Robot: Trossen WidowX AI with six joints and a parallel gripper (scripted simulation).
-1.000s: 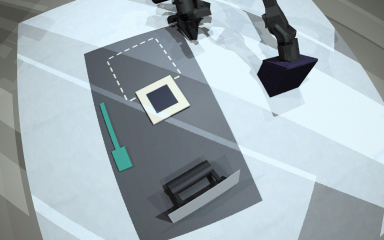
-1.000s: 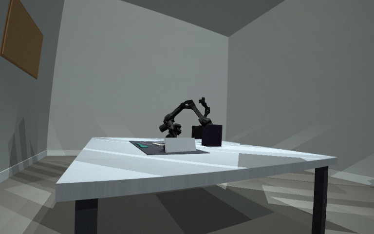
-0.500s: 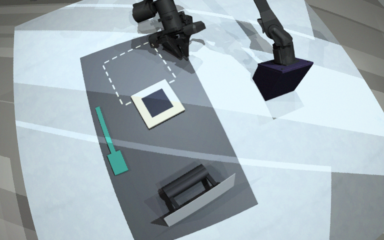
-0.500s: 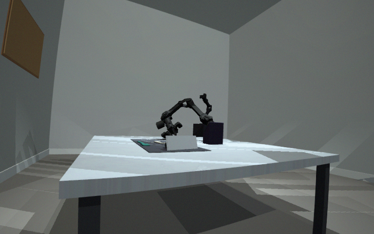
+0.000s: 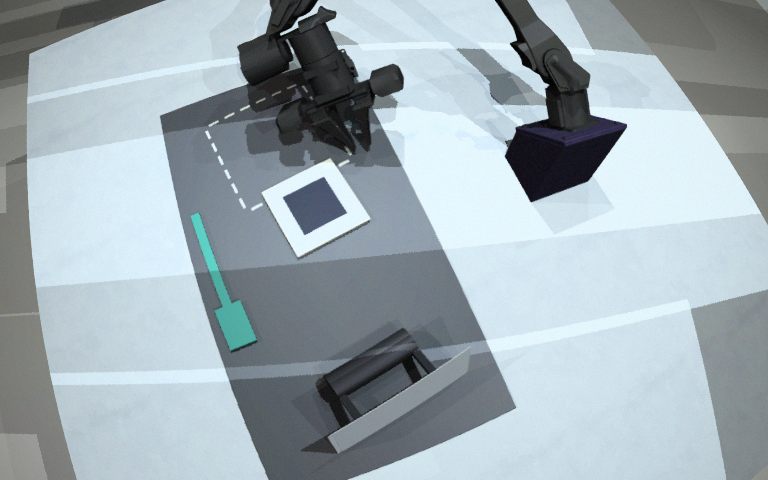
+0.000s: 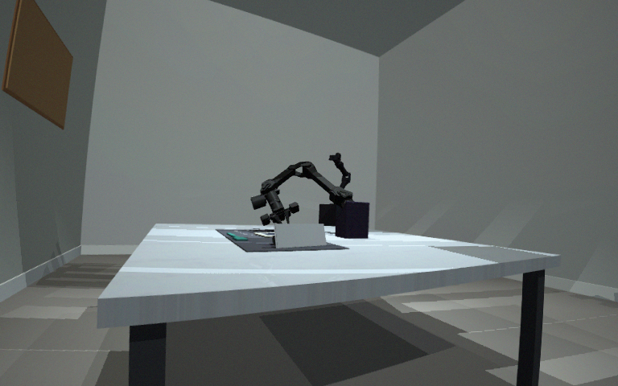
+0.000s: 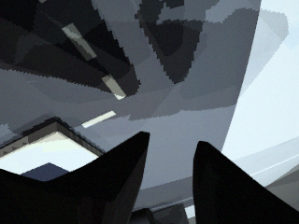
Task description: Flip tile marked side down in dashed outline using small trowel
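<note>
The tile lies 100 mm ahead of my gripper tip, 50 mm to the left of it and 20 mm below it. From my gripper tip the other things lie so: green trowel: 270 mm ahead, 100 mm to the left, 20 mm below; then dark mat: 130 mm ahead, 90 mm to the left, 50 mm below.
</note>
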